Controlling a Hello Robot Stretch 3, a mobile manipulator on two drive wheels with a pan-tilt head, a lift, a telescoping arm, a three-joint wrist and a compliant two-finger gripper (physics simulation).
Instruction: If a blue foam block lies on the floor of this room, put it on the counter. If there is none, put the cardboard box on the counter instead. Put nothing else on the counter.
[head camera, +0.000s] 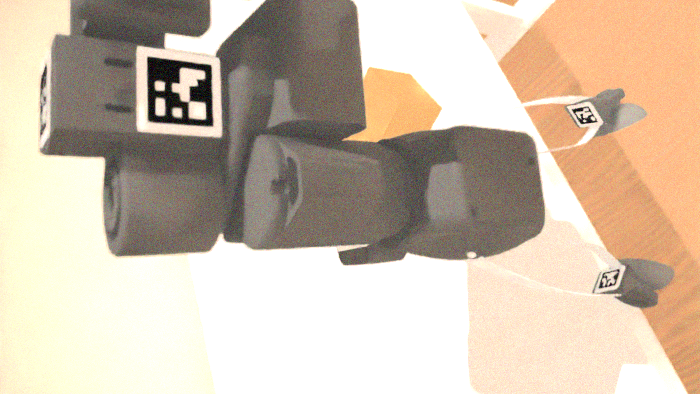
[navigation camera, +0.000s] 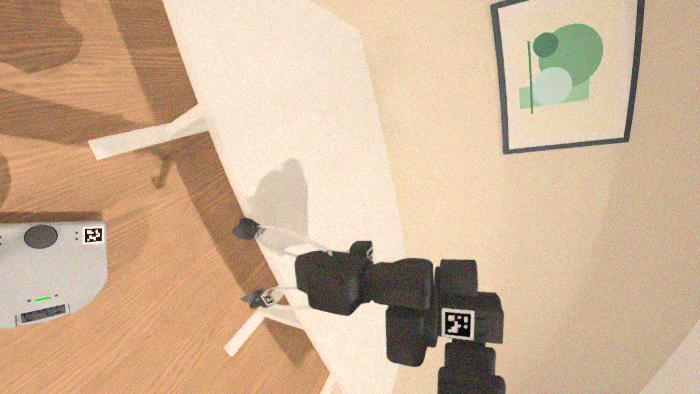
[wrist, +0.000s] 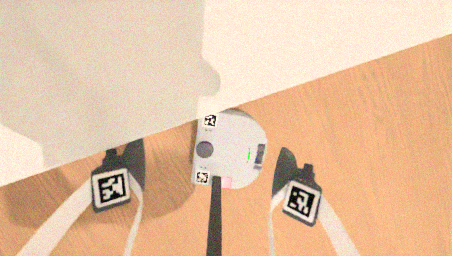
Scene:
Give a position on a white desk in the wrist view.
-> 84, 84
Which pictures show the tan cardboard box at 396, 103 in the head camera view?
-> The head camera view only.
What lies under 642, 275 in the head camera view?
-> My gripper.

